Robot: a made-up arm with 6 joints.
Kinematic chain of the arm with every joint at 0, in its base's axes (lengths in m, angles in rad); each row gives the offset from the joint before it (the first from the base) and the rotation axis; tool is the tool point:
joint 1: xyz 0 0 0.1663 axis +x
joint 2: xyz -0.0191 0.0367 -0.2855 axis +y
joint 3: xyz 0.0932 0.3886 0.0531 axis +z
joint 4: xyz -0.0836 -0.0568 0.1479 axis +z
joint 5: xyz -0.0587 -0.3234 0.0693 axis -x
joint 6: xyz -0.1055 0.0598 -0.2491 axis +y
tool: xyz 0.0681 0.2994 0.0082
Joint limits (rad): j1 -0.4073..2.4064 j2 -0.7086..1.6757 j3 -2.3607..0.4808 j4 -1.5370..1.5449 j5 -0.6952..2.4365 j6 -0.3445..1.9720
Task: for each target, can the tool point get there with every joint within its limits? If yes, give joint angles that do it. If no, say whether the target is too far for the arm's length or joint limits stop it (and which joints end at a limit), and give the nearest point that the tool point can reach.
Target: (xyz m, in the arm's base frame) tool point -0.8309 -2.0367 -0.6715
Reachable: no: too far | nearest point -0.3065 -0.8109 0.1997 | short by 1.593 m
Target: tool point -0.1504 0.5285 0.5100
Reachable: yes | joints 1.0454 1.0968 -0.3302 -1.1442 0.2149 1.7514
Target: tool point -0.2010 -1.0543 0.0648
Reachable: no: joint limits stop it (at a limit: joint 1, joint 5) | nearest point -0.1613 -0.8553 0.1989 | short by 0.243 m
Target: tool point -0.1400 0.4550 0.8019
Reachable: yes | joints 1.5167 0.2815 -1.5295 -0.1072 0.4149 1.4082
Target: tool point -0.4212 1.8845 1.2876
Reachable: no: too far | nearest point -0.0166 1.2360 0.9017 | short by 0.856 m
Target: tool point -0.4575 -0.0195 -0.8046
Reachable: no: joint limits stop it (at a limit: joint 1, joint 2) | nearest point -0.4572 0.0287 -0.7057 | short by 0.110 m
